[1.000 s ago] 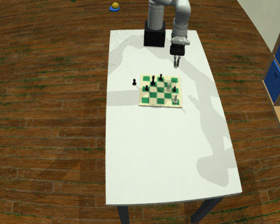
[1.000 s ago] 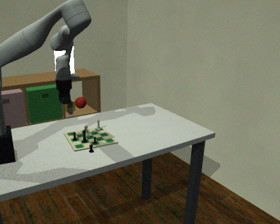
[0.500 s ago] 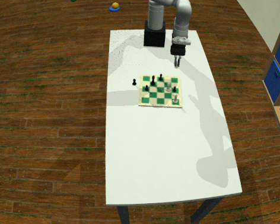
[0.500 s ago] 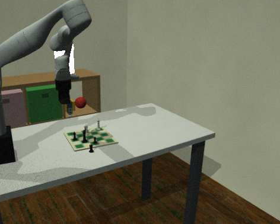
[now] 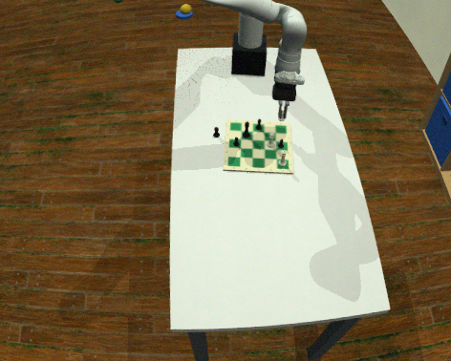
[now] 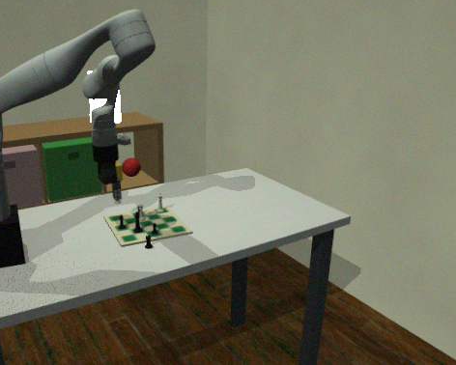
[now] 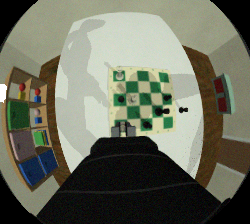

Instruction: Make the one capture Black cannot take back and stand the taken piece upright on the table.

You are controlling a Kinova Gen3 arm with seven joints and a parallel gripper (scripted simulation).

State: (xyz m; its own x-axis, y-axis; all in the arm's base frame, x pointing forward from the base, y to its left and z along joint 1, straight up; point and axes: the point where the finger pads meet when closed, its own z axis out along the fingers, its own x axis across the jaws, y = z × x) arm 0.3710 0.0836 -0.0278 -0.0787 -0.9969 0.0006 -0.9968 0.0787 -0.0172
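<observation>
Right now my hand is 6 cm short of the green-and-cream chessboard, 8 cm to the left of it and 9 cm above it. Round my hand: tall white piece: 14 cm ahead, 1 cm to the right, 5 cm below; then tall black piece: 2 cm ahead, 11 cm to the right, 5 cm below.
</observation>
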